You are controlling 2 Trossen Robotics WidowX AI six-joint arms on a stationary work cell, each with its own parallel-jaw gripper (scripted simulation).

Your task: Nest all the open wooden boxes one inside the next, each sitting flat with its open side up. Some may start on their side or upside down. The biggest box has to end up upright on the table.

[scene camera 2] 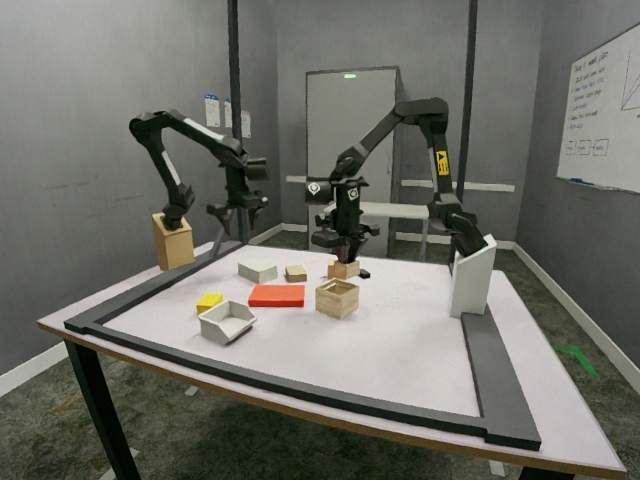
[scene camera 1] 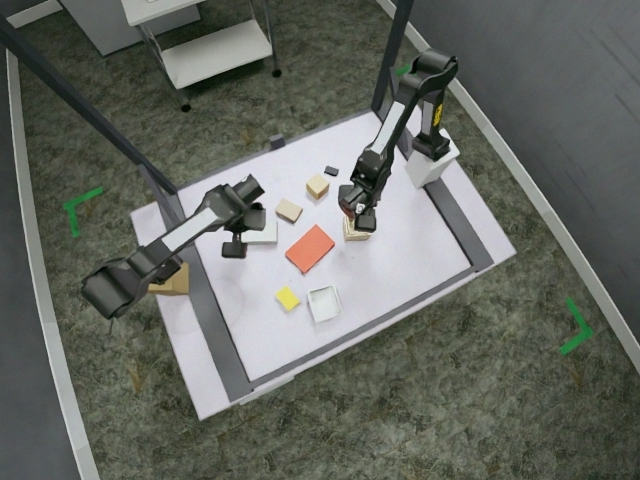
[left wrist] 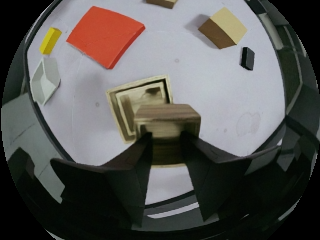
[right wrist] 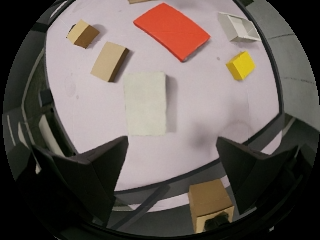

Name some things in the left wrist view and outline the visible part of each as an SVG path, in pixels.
The left gripper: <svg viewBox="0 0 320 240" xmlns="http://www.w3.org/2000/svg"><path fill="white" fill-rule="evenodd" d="M316 146L304 135L299 138L293 149L294 158L285 172L276 162L281 154L282 145L275 145L247 156L236 156L211 145L187 131L181 131L180 144L203 222L208 222L218 217L219 221L175 231L132 230L132 227L142 227L153 159L152 132L147 132L122 153L99 166L52 158L50 165L65 186L60 195L62 198L61 204L50 195L34 175L35 164L30 155L22 148L18 147L8 159L7 164L15 186L30 212L45 230L64 240L267 240L284 223L291 212L267 230L263 231L261 227L263 229L277 220L302 197L316 163Z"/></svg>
A small wooden box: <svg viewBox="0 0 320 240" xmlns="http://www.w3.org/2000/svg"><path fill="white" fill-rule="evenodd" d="M140 105L133 118L135 137L137 141L147 132L153 133L151 169L186 167L181 151L180 133L181 131L187 131L199 138L201 115L189 104Z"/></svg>
